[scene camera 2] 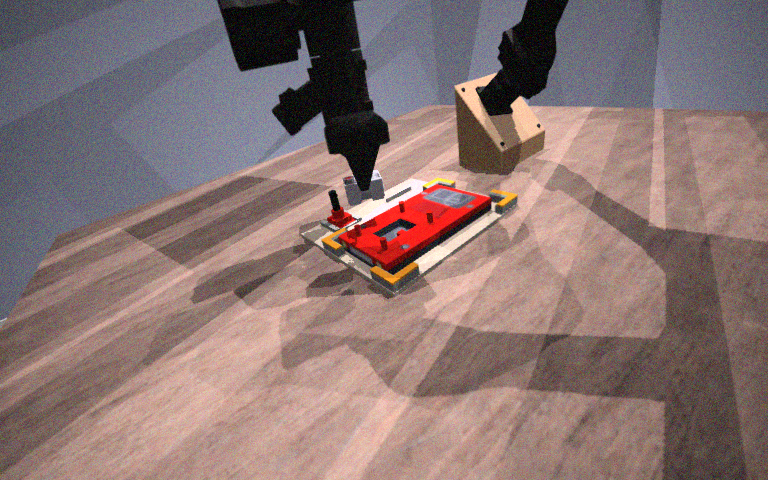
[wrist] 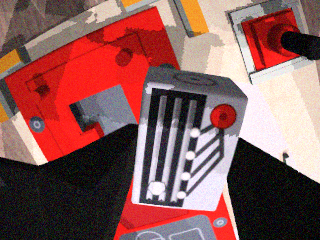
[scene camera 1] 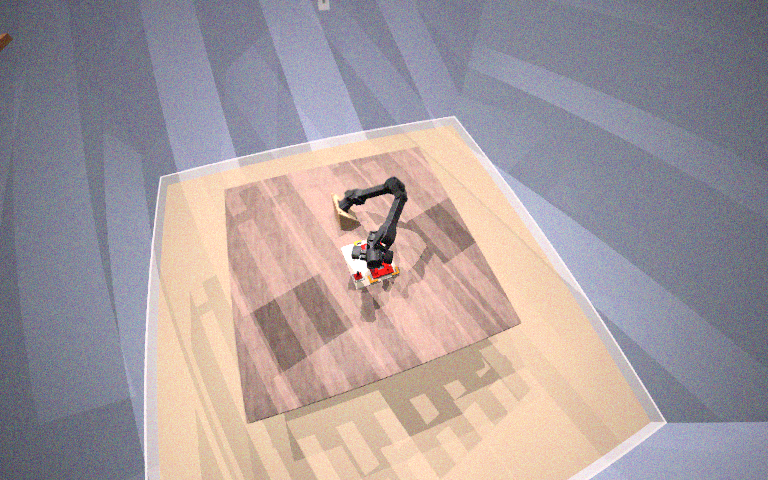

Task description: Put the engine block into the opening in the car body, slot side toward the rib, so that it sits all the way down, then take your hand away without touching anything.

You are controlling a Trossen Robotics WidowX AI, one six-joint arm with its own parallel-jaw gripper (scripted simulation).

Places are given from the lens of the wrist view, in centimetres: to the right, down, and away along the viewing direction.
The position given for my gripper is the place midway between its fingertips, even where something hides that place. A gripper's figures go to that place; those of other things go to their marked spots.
my gripper (wrist: 183, 141): 1, 1, 10
grey engine block (wrist: 191, 122): 1, 0, 9
red car body (wrist: 78, 93): -5, -2, 15
The marked spots on the red car body and the grey engine block are 9 cm apart.
